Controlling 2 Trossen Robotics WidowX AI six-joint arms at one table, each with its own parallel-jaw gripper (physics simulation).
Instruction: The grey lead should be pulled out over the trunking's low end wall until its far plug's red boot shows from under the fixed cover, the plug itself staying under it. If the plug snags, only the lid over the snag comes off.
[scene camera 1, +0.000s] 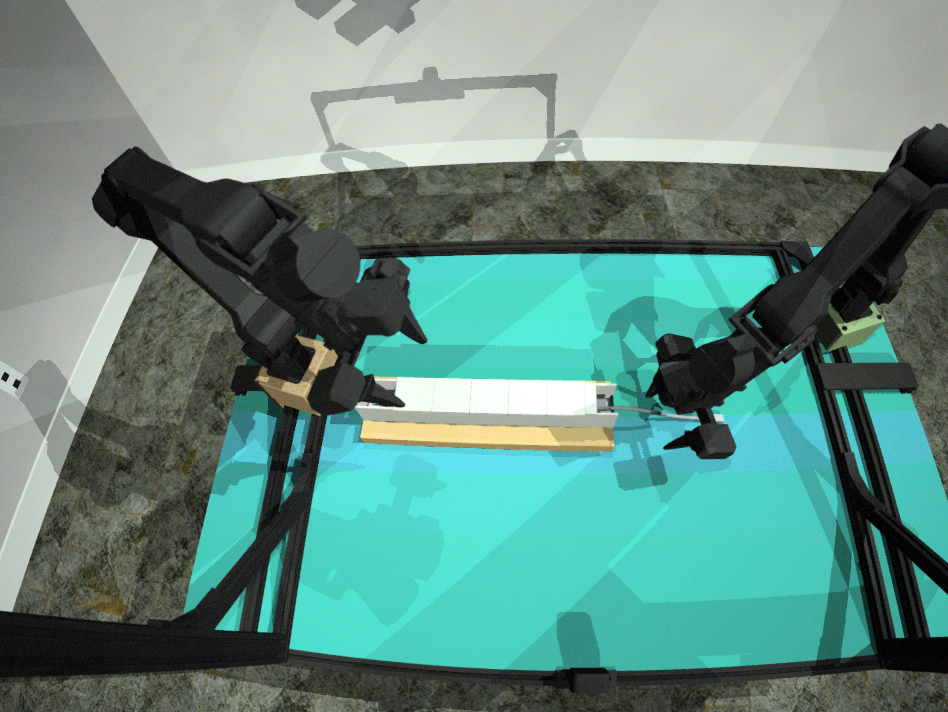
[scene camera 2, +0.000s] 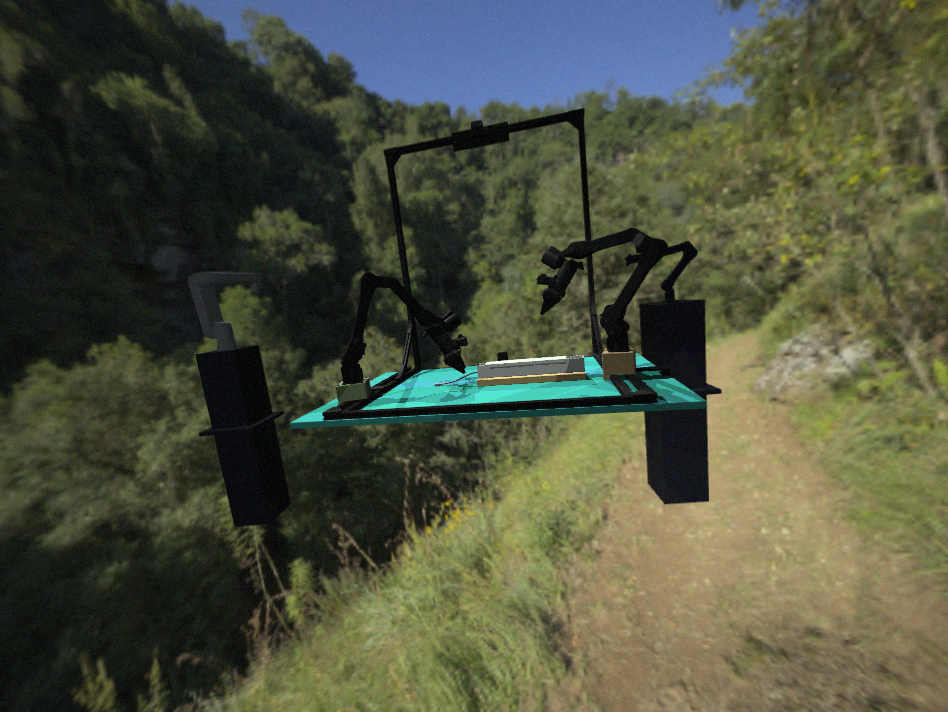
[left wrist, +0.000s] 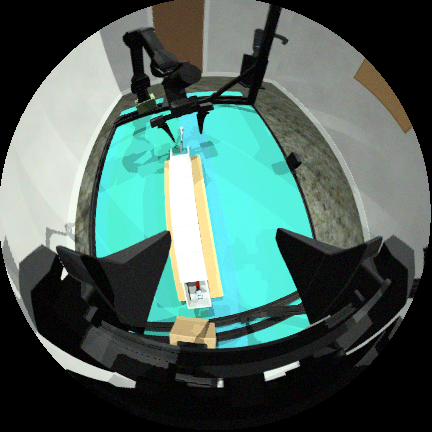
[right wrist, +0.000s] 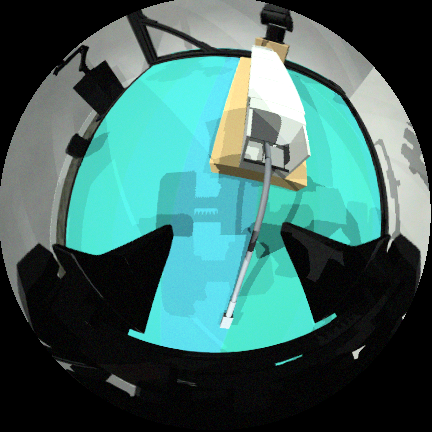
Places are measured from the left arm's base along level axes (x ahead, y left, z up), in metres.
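Where they show: left gripper, fingertip midpoint: (scene camera 1: 414, 373) (scene camera 2: 543, 313) (left wrist: 224, 235); right gripper, fingertip midpoint: (scene camera 1: 656, 422) (scene camera 2: 464, 370) (left wrist: 187, 137) (right wrist: 228, 229); left arm's base, link origin: (scene camera 1: 291, 362) (scene camera 2: 618, 350) (right wrist: 273, 40); right arm's base, link origin: (scene camera 1: 848, 304) (scene camera 2: 352, 381) (left wrist: 143, 98).
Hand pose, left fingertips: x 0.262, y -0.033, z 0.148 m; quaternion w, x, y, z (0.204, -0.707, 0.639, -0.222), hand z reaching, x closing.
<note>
Things, the pixels of their centre, and the offset from my left fingertips. "*": a spot on its surface instead. Level surfaces: height alone.
- grey lead, surface spot: (right wrist: 261, 205) * dy +0.121, dx +0.279, dz -0.202 m
- white plug, body centre: (right wrist: 225, 320) (scene camera 1: 716, 418) dy +0.155, dx +0.411, dz -0.237 m
- small red piece, surface spot: (left wrist: 198, 285) * dy +0.027, dx -0.102, dz -0.209 m
- wooden base, surface height: dz -0.218 m
- turquoise table, surface height: dz -0.242 m
The white trunking (scene camera 1: 490, 398) (scene camera 2: 528, 367) (left wrist: 186, 210) (right wrist: 275, 85) has a row of white lids, all lying in line. The grey lead (scene camera 1: 666, 415) (right wrist: 261, 205) comes out over its low end wall and ends in a white plug (right wrist: 226, 321). At the opposite, open end a small red piece (left wrist: 198, 285) shows beside the last lid; which part it is, I cannot tell. My right gripper (scene camera 1: 657, 420) (left wrist: 187, 137) (right wrist: 228, 229) is open above the lead, with nothing between its fingers. My left gripper (scene camera 1: 413, 373) (left wrist: 224, 235) is open and empty, high above the trunking's left part in scene camera 1.
The trunking sits on a wooden base (scene camera 1: 486, 435) (left wrist: 212, 255) (right wrist: 230, 135) on the turquoise table (scene camera 1: 459, 551). A black frame (scene camera 1: 567, 247) runs round the table. The left arm's wooden mount (left wrist: 192, 330) stands close to the trunking's open end.
</note>
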